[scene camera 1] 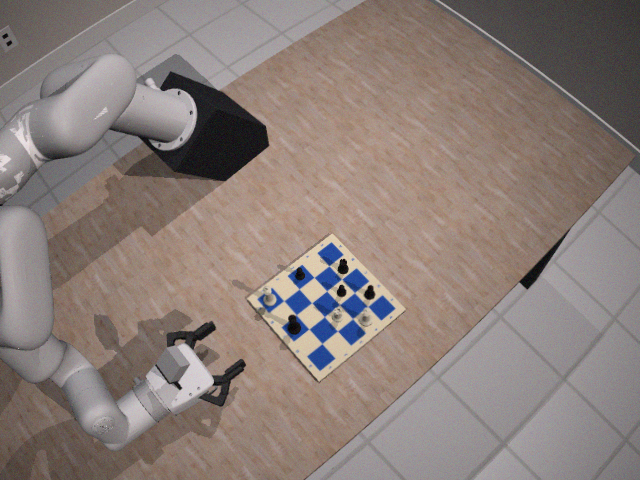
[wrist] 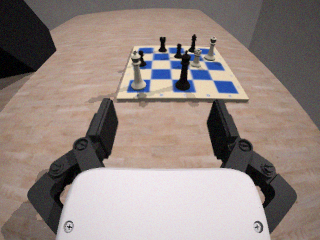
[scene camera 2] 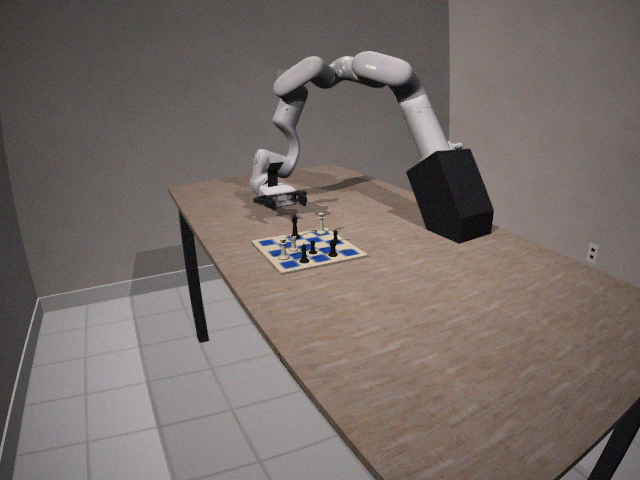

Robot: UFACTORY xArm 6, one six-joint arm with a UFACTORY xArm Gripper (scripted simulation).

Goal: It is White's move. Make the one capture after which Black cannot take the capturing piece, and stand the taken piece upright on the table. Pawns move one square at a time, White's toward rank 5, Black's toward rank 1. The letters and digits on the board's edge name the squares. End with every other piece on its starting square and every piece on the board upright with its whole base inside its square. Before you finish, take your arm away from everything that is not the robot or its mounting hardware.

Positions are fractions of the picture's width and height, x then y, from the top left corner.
Scene:
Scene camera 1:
my gripper: 0.36, 0.72
blue-and-cream chessboard: 0.50, 0.72
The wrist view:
my gripper: 0.51, 0.46
blue-and-cream chessboard: 0.67, 0.34
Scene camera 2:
blue-and-cream chessboard: 0.42, 0.52

